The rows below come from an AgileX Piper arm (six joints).
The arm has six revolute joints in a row. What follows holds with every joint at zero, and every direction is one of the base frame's. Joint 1 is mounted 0.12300 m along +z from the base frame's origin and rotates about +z. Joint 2 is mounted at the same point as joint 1 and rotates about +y. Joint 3 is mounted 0.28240 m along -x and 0.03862 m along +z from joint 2 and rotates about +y. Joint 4 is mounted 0.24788 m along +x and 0.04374 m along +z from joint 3 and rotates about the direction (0.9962, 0, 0.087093). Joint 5 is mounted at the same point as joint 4 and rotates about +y. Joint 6 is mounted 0.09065 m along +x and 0.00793 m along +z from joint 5 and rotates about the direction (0.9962, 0, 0.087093). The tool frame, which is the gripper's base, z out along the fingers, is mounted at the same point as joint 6; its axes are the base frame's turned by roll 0.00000, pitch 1.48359 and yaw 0.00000 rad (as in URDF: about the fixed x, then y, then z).
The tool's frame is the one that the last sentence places.
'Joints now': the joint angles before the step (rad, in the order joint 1, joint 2, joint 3, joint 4, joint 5, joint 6). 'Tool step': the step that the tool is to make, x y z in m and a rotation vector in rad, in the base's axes. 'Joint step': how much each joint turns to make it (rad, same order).
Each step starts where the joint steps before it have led.
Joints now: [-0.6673 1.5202 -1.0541 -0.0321 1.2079 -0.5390]
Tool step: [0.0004 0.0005 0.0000 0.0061 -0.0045 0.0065]
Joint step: [-0.0001 0.0000 -0.0001 0.0080 0.0001 -0.0096]
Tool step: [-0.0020 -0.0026 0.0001 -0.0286 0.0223 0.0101]
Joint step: [0.0001 0.0000 0.0002 -0.0390 -0.0001 0.0044]
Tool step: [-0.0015 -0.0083 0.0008 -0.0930 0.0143 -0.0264]
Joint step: [-0.0001 0.0000 -0.0001 -0.0903 -0.0400 0.0641]
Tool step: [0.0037 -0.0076 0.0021 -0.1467 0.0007 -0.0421]
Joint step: [0.0258 0.0021 0.0000 -0.1412 -0.0650 0.1366]
